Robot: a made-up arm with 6 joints. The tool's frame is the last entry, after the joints.
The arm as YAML. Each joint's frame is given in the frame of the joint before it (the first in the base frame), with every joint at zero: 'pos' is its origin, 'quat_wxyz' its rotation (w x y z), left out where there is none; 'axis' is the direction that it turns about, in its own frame. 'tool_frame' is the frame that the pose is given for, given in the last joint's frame.
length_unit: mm
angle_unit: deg
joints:
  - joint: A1
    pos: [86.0, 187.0, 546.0]
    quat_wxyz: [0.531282, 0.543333, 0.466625, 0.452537]
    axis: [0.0, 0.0, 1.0]
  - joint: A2
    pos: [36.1, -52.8, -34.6]
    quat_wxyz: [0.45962, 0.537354, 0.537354, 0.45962]
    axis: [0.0, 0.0, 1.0]
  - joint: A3
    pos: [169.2, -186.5, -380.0]
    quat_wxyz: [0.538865, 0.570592, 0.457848, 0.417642]
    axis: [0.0, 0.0, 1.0]
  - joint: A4
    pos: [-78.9, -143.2, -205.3]
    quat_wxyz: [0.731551, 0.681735, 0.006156, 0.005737]
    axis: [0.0, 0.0, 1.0]
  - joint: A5
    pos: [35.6, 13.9, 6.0]
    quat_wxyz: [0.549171, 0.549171, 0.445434, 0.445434]
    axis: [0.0, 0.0, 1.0]
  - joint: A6
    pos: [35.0, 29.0, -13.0]
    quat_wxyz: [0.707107, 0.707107, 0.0, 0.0]
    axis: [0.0, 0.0, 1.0]
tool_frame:
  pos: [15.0, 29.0, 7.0]
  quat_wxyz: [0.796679, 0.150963, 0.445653, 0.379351]
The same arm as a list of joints. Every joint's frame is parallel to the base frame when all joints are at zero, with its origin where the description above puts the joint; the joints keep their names.
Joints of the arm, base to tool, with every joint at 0 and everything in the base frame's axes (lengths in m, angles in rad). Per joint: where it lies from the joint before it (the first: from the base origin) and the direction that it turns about. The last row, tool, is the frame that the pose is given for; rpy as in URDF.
A1: origin 0.0860 0.1870 0.5460 axis 0.987576 -0.154996 -0.025899
A2: origin -0.0300 0.0410 -0.0520 axis 0 1 0
A3: origin -0.1820 -0.3800 0.1740 axis -0.207001 -0.0704 0.975804
A4: origin -0.0350 -0.1270 -0.2270 axis 0 -1 0
A5: origin 0.0320 -0.0060 0.0209 axis 1 0 0
A6: origin -0.0130 -0.0290 0.0350 axis 0 1 0
tool: origin 0.0290 0.0070 0.0150 rpy -0.5179 -0.3204 -0.6783

